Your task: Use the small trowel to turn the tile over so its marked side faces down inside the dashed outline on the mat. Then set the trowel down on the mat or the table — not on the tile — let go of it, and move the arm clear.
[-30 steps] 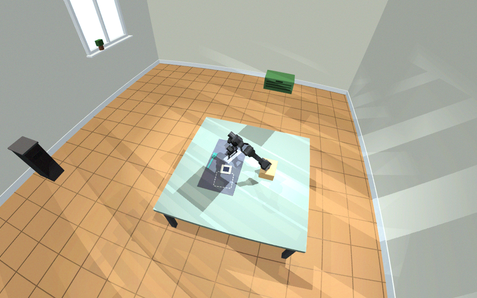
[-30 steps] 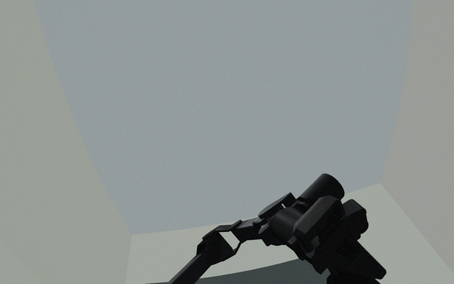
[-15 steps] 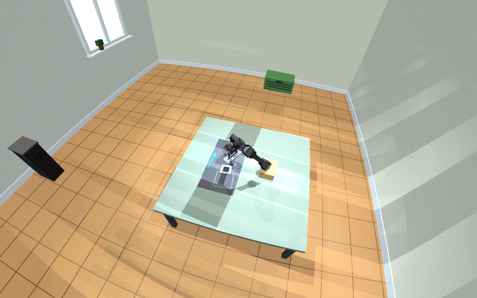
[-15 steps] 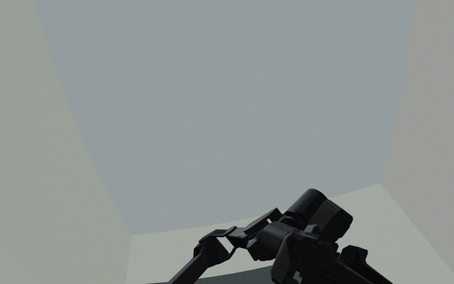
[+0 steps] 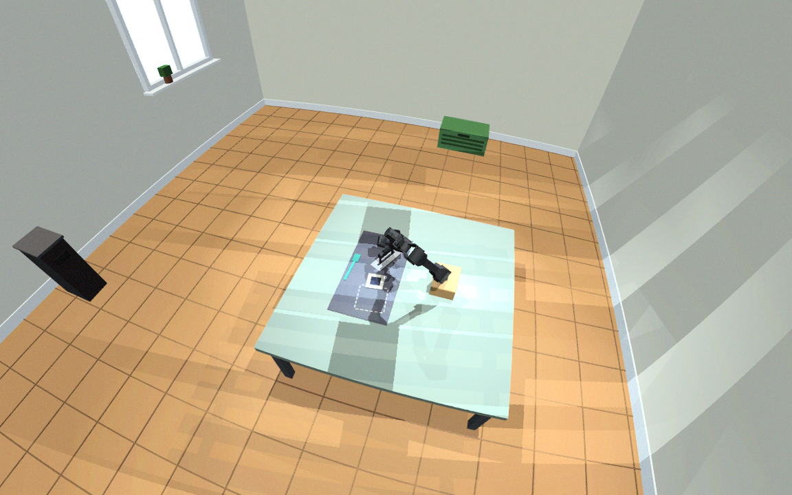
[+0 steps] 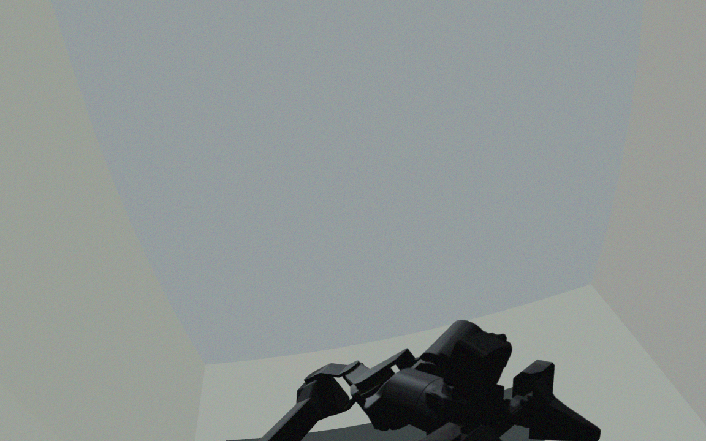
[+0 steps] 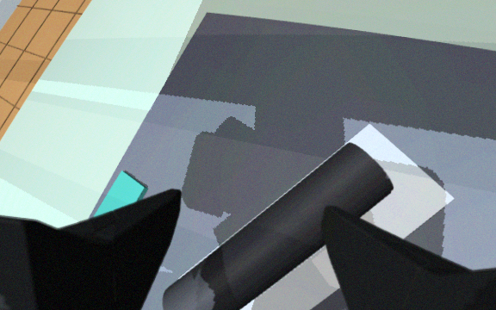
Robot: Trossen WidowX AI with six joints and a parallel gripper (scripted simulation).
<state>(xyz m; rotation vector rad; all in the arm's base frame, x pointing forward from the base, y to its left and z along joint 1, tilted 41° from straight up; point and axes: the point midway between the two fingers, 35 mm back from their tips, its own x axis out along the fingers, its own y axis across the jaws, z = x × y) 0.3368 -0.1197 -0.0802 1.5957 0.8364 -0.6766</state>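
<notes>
My gripper tip is 60 mm above the trowel and 30 mm to the right of it. Round my gripper tip: teal tool: 180 mm ahead, 110 mm to the left, 100 mm below; then dark grey mat: 140 mm to the left, 120 mm below, 40 mm ahead; then white tile: 200 mm to the left, 100 mm below, 20 mm ahead.
</notes>
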